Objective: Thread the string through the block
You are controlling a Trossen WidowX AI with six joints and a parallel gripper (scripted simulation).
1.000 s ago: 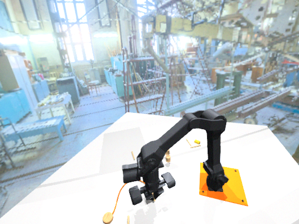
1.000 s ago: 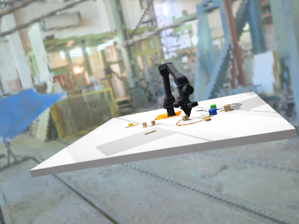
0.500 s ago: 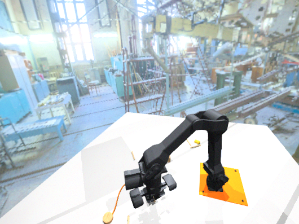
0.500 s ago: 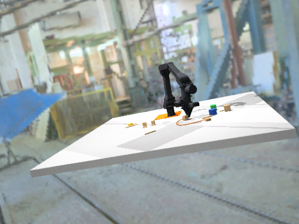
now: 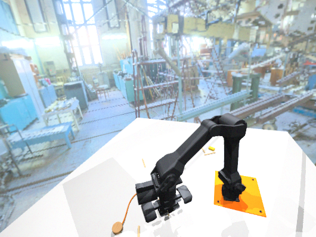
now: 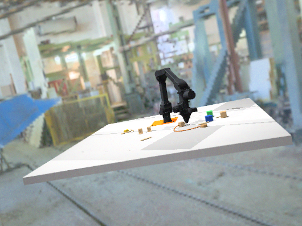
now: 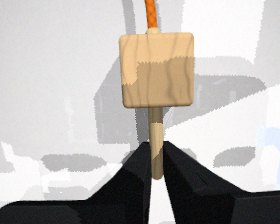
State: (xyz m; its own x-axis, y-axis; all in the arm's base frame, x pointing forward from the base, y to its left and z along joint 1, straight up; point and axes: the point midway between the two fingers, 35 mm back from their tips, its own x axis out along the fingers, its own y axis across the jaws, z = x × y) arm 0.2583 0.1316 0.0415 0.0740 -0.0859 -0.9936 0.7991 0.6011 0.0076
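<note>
Now: the blue cube 150 mm to the left of my gripper tip, 30 mm ahead of it and 10 mm above it. The rest, counted from my gripper tip: green cube 170 mm to the left, 110 mm behind, 10 mm above; then round wooden button 170 mm ahead, 90 mm to the left; then thin wooden stick 30 mm to the right, 20 mm ahead, 10 mm above.
</note>
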